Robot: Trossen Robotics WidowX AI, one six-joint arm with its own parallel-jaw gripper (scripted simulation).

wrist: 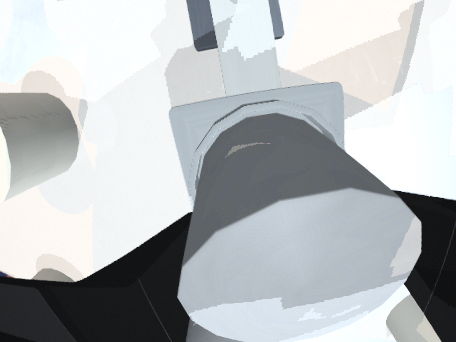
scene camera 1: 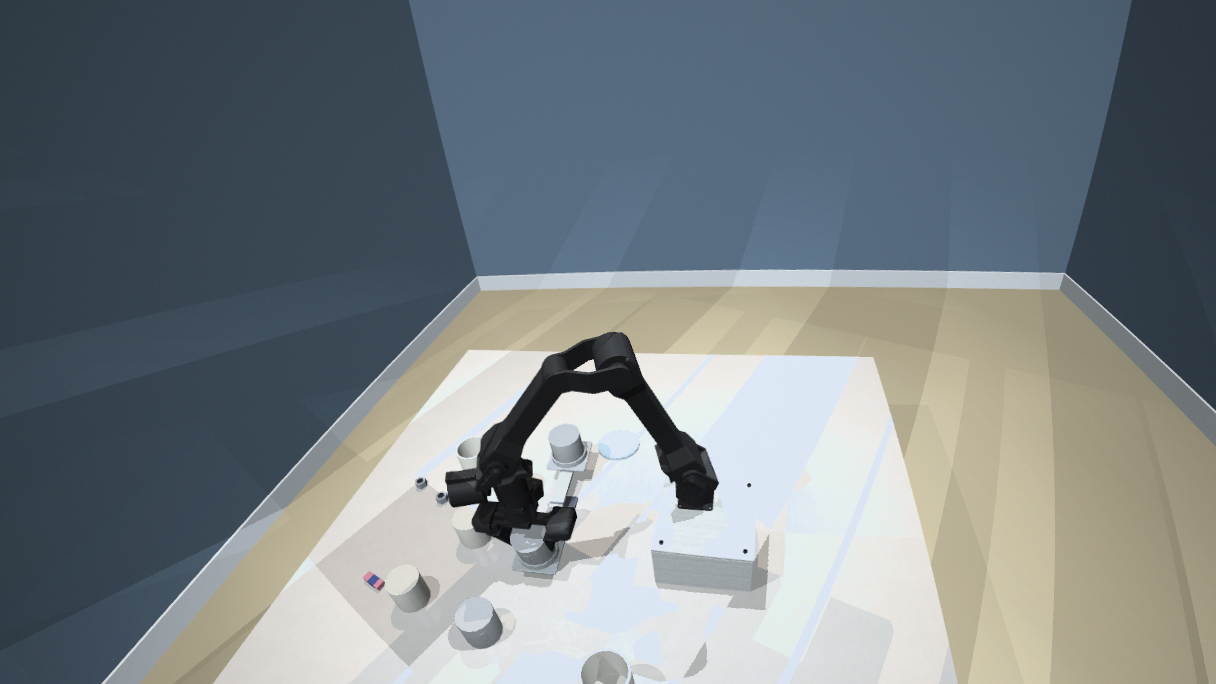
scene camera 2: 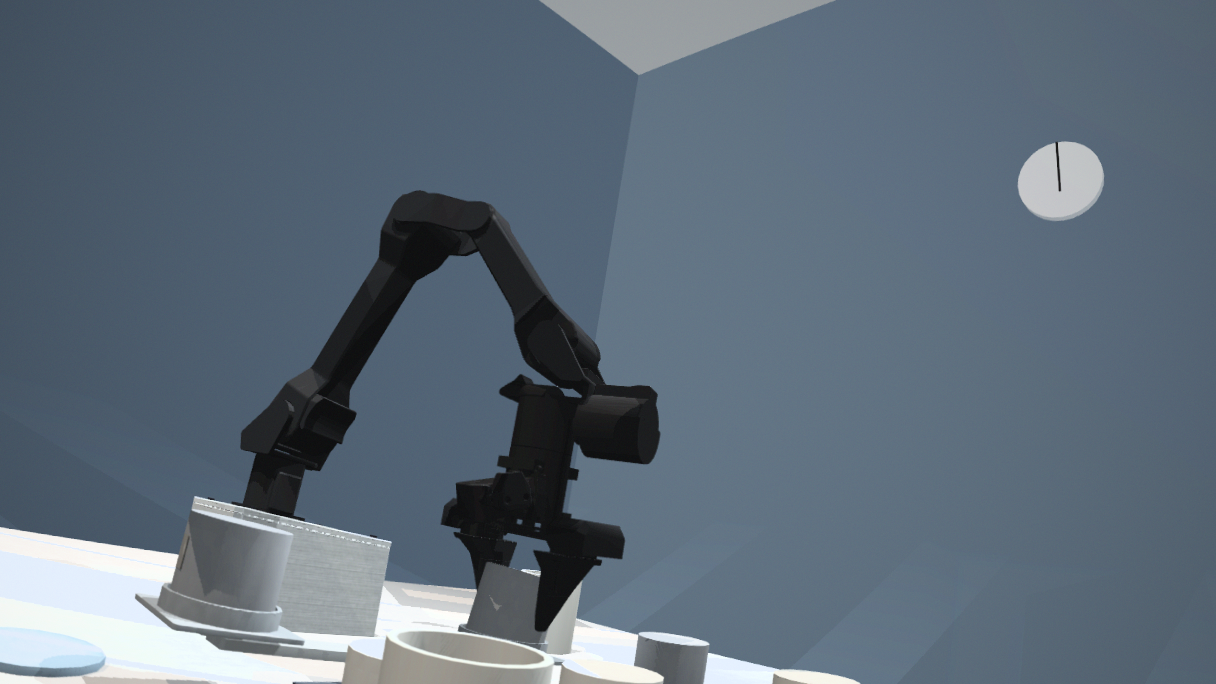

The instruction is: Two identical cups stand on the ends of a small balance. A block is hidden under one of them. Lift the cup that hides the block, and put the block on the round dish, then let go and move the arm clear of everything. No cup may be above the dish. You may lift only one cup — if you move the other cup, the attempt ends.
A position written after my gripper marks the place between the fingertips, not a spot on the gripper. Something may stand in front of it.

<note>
In view: my gripper (scene camera 2: 511,622), a balance (scene camera 1: 564,479) and a pale blue round dish (scene camera 1: 620,444).
The balance is seen too in the wrist view (wrist: 248,57). My gripper is seen too in the wrist view (wrist: 276,208) and in scene camera 1 (scene camera 1: 534,547).
</note>
